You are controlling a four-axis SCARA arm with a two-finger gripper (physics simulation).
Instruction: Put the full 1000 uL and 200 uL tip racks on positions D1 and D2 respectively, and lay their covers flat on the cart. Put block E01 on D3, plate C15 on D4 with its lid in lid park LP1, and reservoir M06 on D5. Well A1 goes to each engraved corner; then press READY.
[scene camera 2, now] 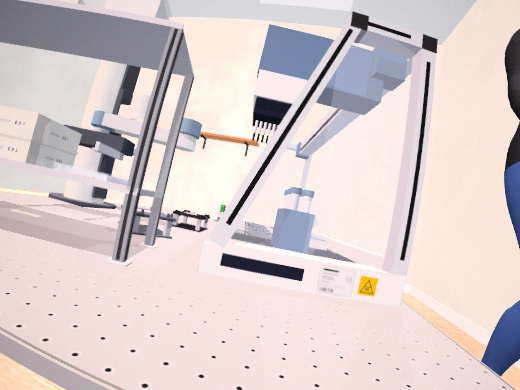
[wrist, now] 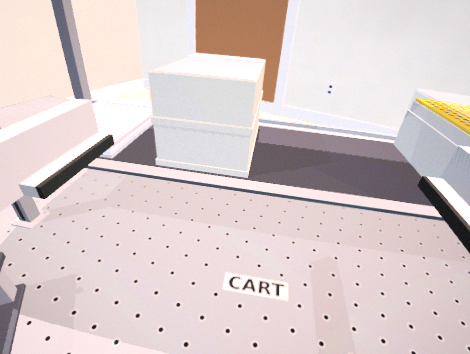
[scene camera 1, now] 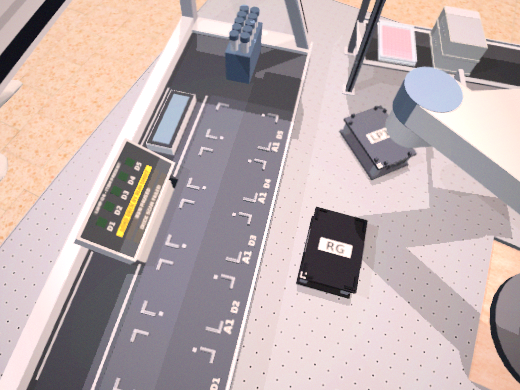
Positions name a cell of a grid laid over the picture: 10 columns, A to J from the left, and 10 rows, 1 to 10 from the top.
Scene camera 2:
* my gripper: B4
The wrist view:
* my gripper: F4
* dark cart mat: H5
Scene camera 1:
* glass trough: D4
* dark cart mat: J2
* tube rack: E2
